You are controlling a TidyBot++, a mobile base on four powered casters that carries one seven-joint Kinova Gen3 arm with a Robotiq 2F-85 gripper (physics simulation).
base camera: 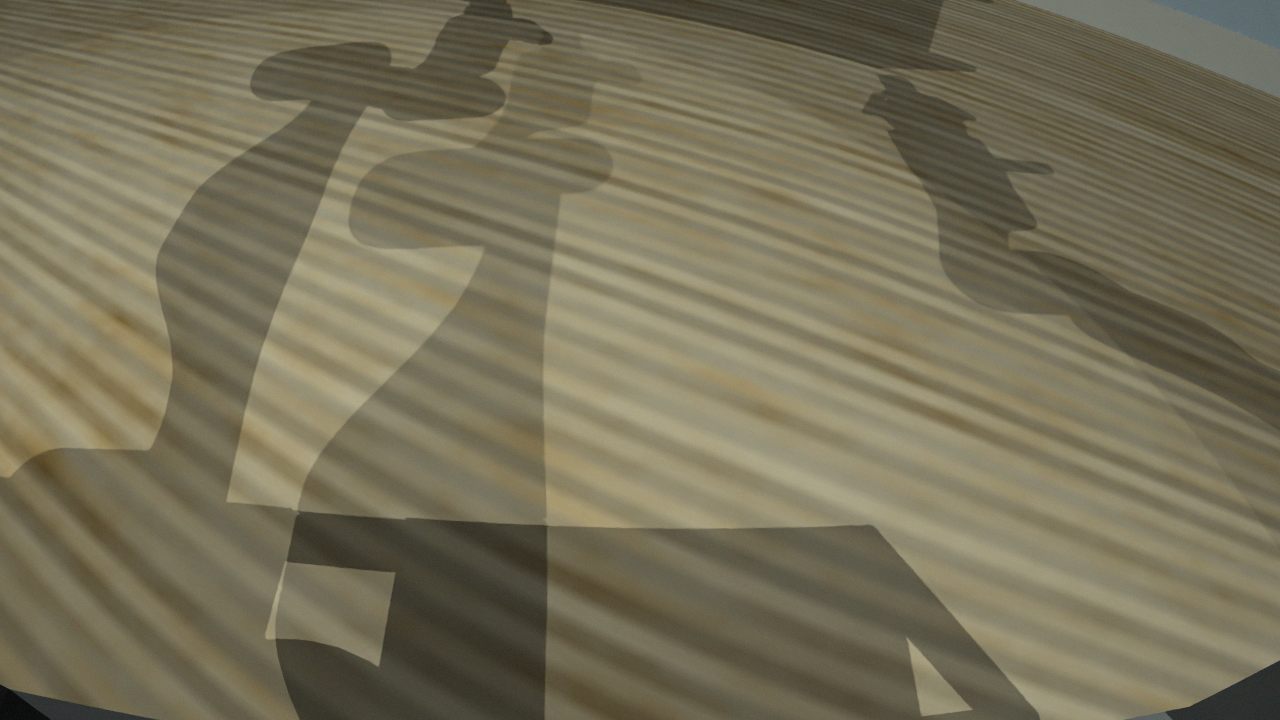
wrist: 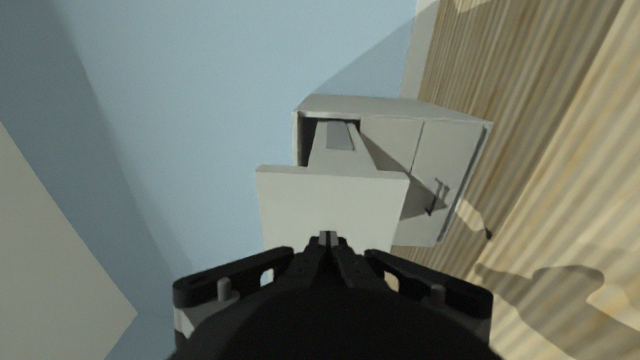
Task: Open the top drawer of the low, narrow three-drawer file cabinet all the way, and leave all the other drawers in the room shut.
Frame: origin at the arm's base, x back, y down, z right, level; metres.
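Seen in the pictures: gripper, fingertip midpoint: (wrist: 327, 242).
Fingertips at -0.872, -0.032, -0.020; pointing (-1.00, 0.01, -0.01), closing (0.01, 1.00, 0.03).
Observation:
A point is followed by its place in that frame, as x, y, z.
In the wrist view the low grey file cabinet (wrist: 389, 106) {-1.382, 0.169, 0.266} stands against the blue wall; the picture is turned sideways. Its top drawer (wrist: 330, 199) {-0.916, -0.029, 0.009} is pulled far out, and its tray (wrist: 339, 136) {-1.109, -0.010, 0.109} reaches back into the carcass. The other two drawer fronts (wrist: 392, 144) {-1.232, 0.137, 0.118} (wrist: 447, 156) {-1.243, 0.290, 0.097} sit flush, and a wire handle (wrist: 437, 197) {-1.260, 0.282, -0.016} shows on one. My gripper (wrist: 327, 242) {-0.872, -0.032, -0.020} is shut, its fingertips just before the lower middle of the open drawer's front. The top drawer's handle is hidden behind the fingers. The cabinet is out of the base camera view.
The base camera shows only wood floor (base camera: 795, 347) {-0.450, 0.397, 0.127} with shadows of my arm and base, and a strip of wall (base camera: 1190, 34) {-1.324, 0.342, 1.138} at the top right. In the wrist view a pale baseboard (wrist: 420, 46) {-1.591, 0.356, 0.609} runs along the blue wall (wrist: 193, 97) {-1.720, -0.724, 0.383}.

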